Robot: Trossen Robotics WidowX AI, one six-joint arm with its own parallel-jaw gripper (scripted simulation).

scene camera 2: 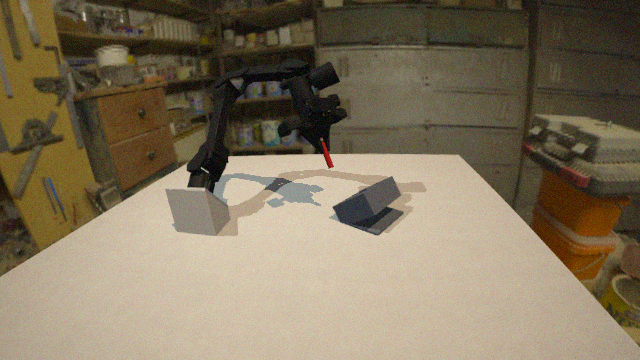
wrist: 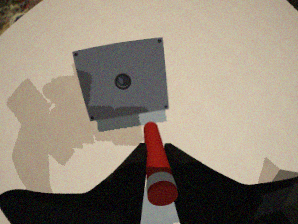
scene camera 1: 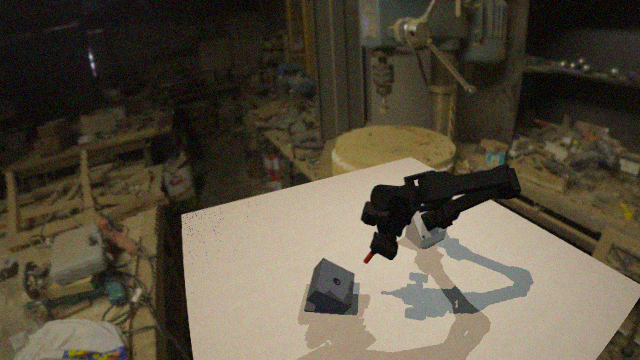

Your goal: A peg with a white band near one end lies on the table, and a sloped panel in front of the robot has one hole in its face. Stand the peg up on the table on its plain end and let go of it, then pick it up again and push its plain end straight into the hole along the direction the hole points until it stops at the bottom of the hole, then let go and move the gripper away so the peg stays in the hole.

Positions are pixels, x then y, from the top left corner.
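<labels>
I can see my gripper in the wrist view, in scene camera 2 and in scene camera 1 (372, 251). On my gripper, (scene camera 2: 312, 133) and (wrist: 246, 184) are one and the same spot. A dark sloped panel also has a spot that I can match, since (wrist: 143, 61) and (scene camera 2: 361, 193) are the same spot on it.
</labels>
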